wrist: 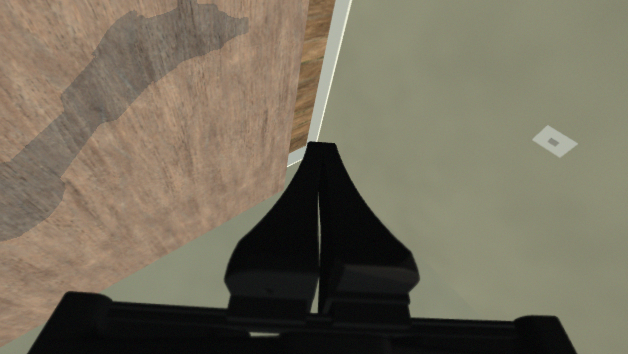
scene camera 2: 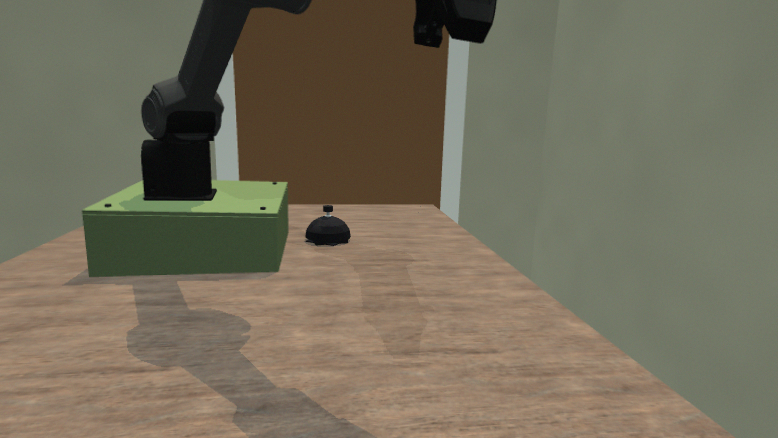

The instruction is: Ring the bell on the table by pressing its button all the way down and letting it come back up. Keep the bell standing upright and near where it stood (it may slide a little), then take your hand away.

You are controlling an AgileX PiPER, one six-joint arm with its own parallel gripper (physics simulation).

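Observation:
A black dome bell (scene camera 2: 327, 231) stands upright on the wooden table (scene camera 2: 489, 337) (wrist: 165, 165), to the right of the green base box in the scene view. Its black button (scene camera 2: 327, 208) sits raised on a short light stem above the dome. My gripper (wrist: 320, 157) is shut, its two fingertips together with nothing between them. In the scene view the hand is partly seen at the top edge, high above the table, to the right of the bell and well apart from it. The bell does not show in the wrist view.
The green box (scene camera 2: 185, 244) carries the arm's base, at the left of the bell. A brown door panel (scene camera 2: 342, 108) stands behind the table's far edge. A wall (scene camera 2: 653, 163) runs along the right side. A small pale plate (wrist: 562, 145) is on the wall in the wrist view.

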